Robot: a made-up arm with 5 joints. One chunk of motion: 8 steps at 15 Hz.
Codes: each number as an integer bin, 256 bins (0 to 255) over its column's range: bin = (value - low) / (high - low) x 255, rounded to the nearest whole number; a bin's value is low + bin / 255 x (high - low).
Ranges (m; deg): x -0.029..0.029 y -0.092..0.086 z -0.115..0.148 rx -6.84..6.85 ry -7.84..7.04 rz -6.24..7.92
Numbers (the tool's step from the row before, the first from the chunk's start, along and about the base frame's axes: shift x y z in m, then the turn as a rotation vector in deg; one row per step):
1: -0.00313 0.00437 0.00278 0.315 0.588 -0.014
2: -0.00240 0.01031 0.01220 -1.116 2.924 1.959
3: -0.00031 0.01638 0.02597 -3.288 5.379 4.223
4: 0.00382 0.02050 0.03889 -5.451 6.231 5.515
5: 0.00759 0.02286 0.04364 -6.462 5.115 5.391
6: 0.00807 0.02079 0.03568 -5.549 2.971 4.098
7: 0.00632 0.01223 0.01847 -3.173 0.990 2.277
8: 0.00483 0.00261 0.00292 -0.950 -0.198 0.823
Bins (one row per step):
1: 114 138 114 133 144 112
2: 117 147 123 107 184 148
3: 126 155 137 66 227 188
4: 144 161 149 26 241 212
5: 161 165 154 7 222 209
6: 163 162 146 24 185 186
7: 155 149 129 68 151 153
8: 149 136 114 110 131 127

